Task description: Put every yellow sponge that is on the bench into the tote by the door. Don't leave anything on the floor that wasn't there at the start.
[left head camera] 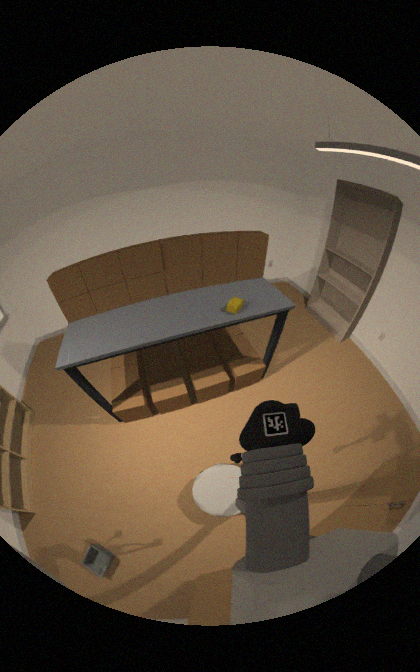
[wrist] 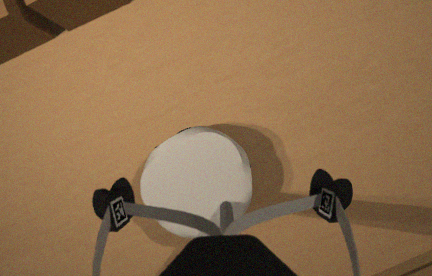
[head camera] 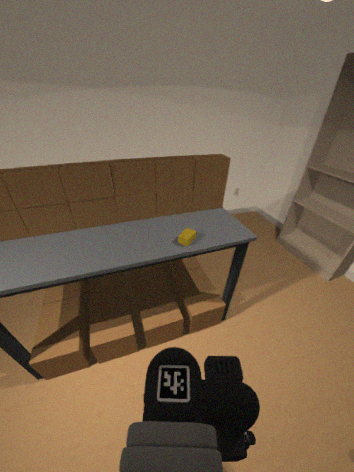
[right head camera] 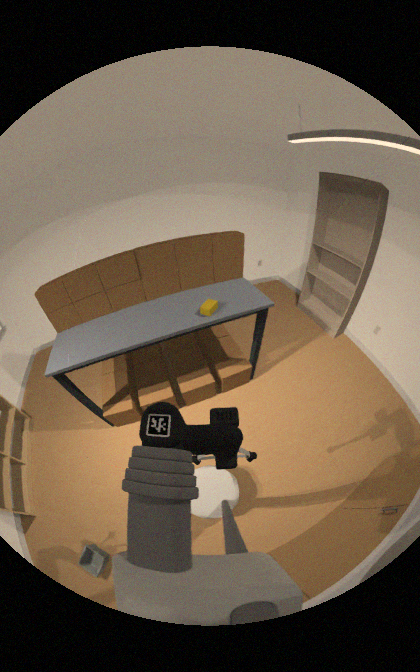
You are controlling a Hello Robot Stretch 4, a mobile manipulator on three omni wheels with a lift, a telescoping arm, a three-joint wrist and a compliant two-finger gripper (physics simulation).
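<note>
One yellow sponge [head camera: 187, 237] [left head camera: 234, 305] [right head camera: 209, 307] lies on the grey-blue bench [head camera: 100, 250] [left head camera: 150, 320] [right head camera: 140, 320], toward its right end and near the front edge. My gripper [right head camera: 224, 457] [wrist: 221, 191] is open, its two fingertips wide apart with nothing between them. It points down over the floor in front of the bench, away from the sponge. The head camera view shows its black body, with the fingers hidden. A small grey open tote [left head camera: 103, 566] [right head camera: 98, 565] stands on the floor at the lower left of both side head views.
Brown boxes [head camera: 135, 185] [left head camera: 180, 260] stand stacked behind the bench, and low brown boxes [head camera: 160, 327] lie beneath it. A tall shelf unit [head camera: 325, 135] [left head camera: 381, 270] stands at the right wall. Wooden shelves stand at the far left. A white round shape [wrist: 195, 175] shows below my gripper.
</note>
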